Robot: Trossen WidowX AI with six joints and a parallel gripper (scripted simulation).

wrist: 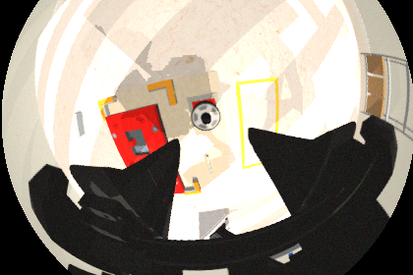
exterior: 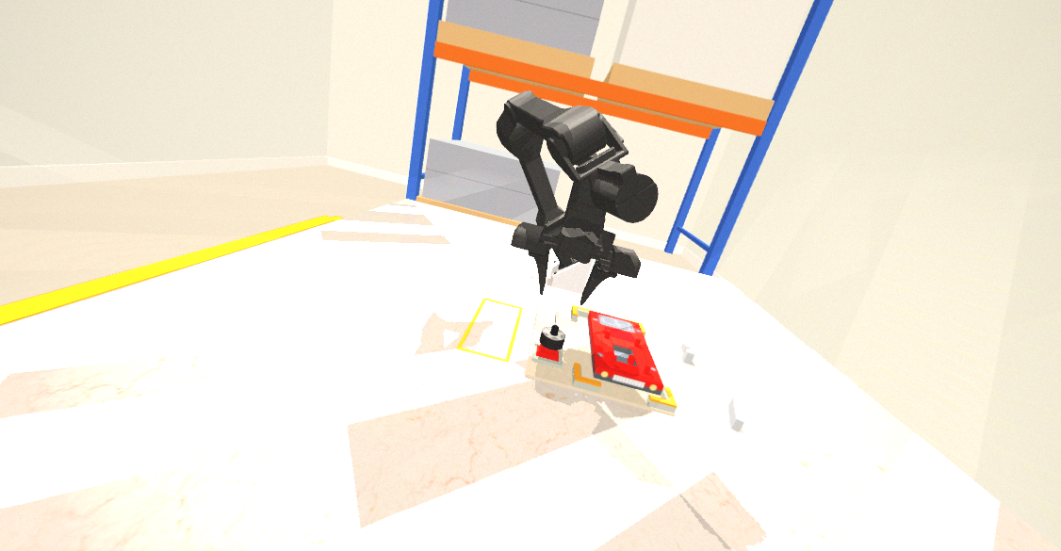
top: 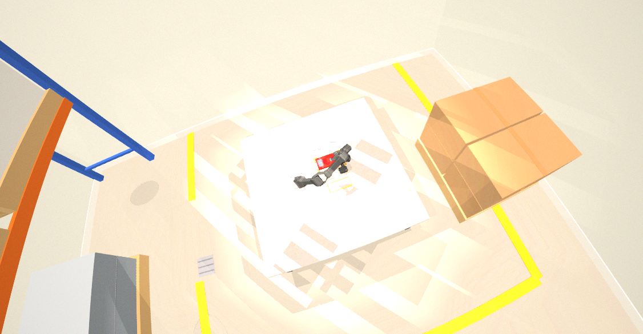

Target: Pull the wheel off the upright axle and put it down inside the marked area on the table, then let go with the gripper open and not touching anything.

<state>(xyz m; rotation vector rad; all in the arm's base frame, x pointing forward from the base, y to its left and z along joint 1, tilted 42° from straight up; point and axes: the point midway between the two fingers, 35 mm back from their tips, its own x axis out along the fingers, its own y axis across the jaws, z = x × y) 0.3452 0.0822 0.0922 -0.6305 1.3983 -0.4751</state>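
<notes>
Right now my gripper tip is 70 mm above the wheel.
</notes>
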